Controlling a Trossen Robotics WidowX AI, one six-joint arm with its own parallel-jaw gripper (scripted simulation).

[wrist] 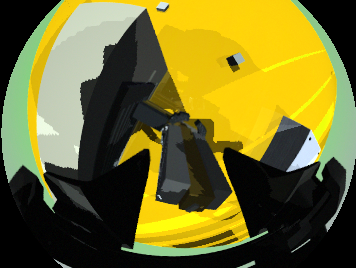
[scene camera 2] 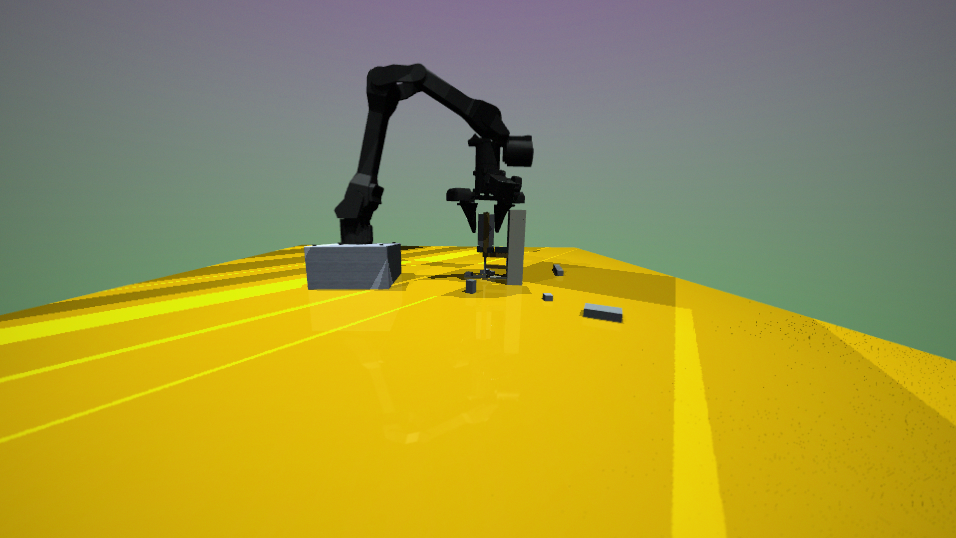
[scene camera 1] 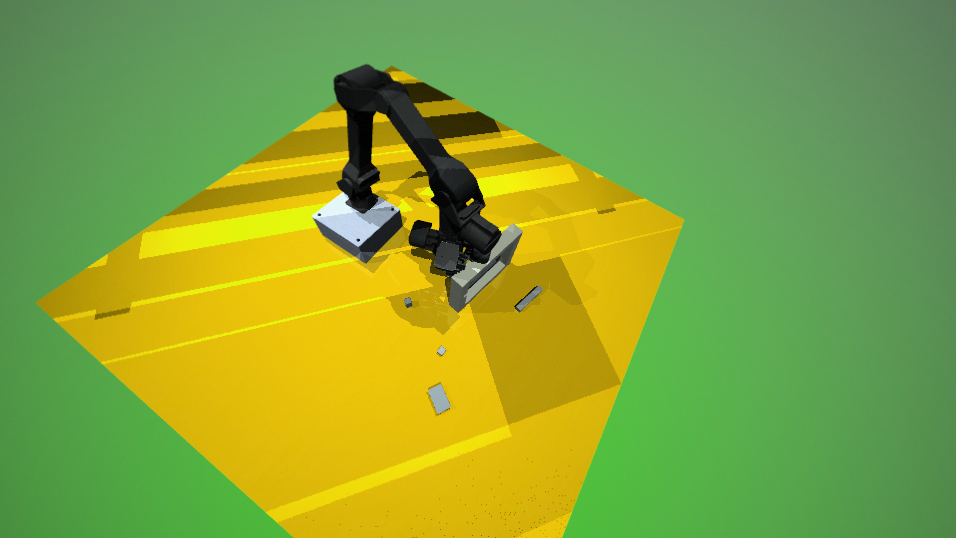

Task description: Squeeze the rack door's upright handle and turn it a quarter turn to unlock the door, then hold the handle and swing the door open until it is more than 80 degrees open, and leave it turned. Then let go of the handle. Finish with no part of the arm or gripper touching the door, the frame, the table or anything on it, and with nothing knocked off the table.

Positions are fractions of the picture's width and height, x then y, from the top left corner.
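Note:
Gripper open, holding nothing; my gripper appears at (scene camera 2: 0.51,0.43) and, in the wrist view, my gripper (wrist: 0.53,0.57) is visible as well. A rack frame (scene camera 2: 0.54,0.51) is present; the wrist view has the rack frame (wrist: 0.26,0.20), and scene camera 1 has the rack frame (scene camera 1: 0.48,0.55).

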